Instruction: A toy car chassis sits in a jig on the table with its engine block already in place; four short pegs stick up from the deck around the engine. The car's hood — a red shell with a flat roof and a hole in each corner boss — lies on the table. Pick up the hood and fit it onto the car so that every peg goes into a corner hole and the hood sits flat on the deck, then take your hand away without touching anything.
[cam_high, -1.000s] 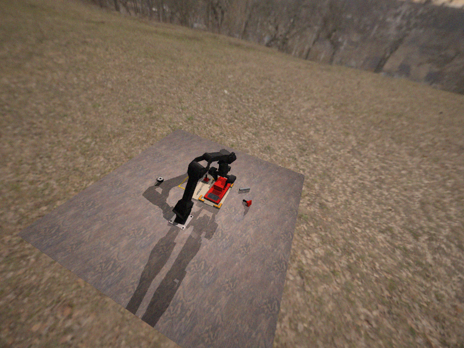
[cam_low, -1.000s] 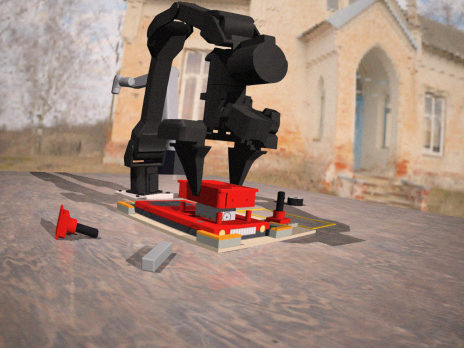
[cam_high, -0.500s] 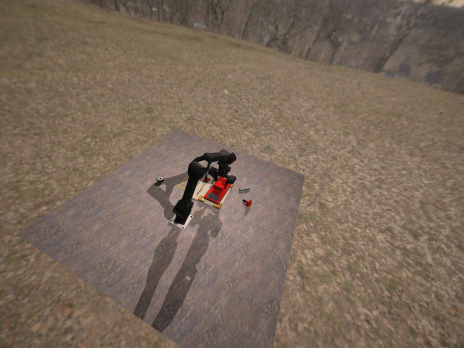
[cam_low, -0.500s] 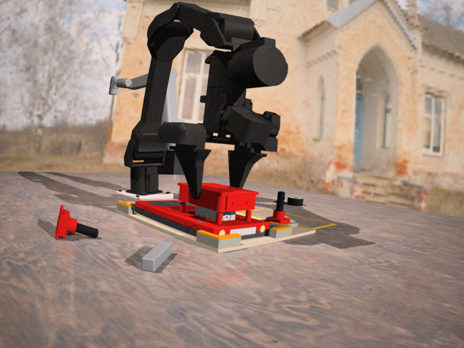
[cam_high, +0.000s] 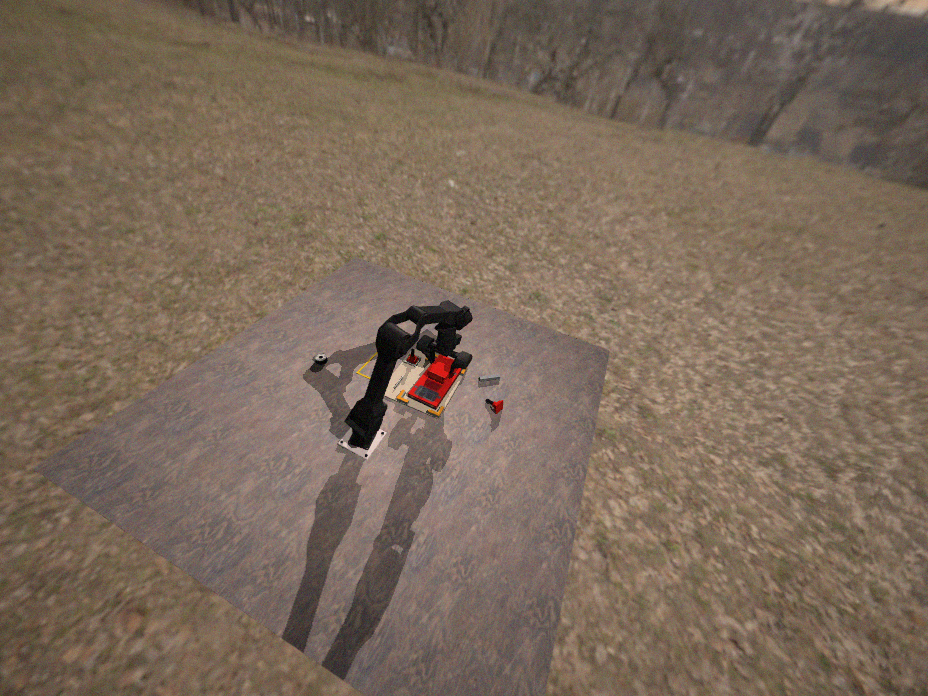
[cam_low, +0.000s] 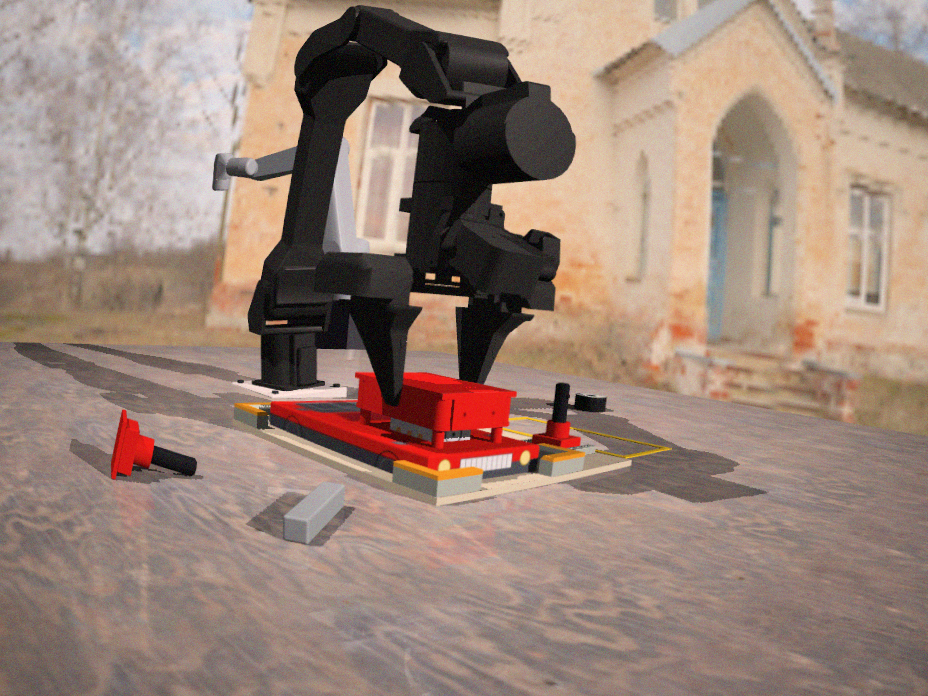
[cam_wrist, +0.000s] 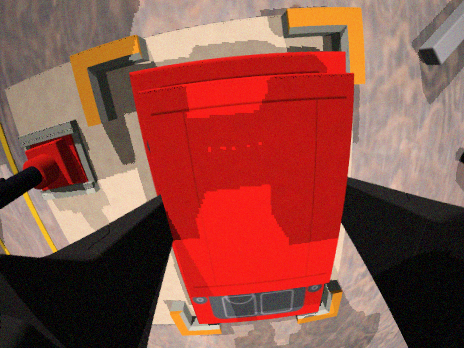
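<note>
My gripper tip is 2 cm above the white engine block. Round my gripper tip: tan jig (3 cm behind, 4 cm to the left, 4 cm below); red hood (1 cm above).
</note>
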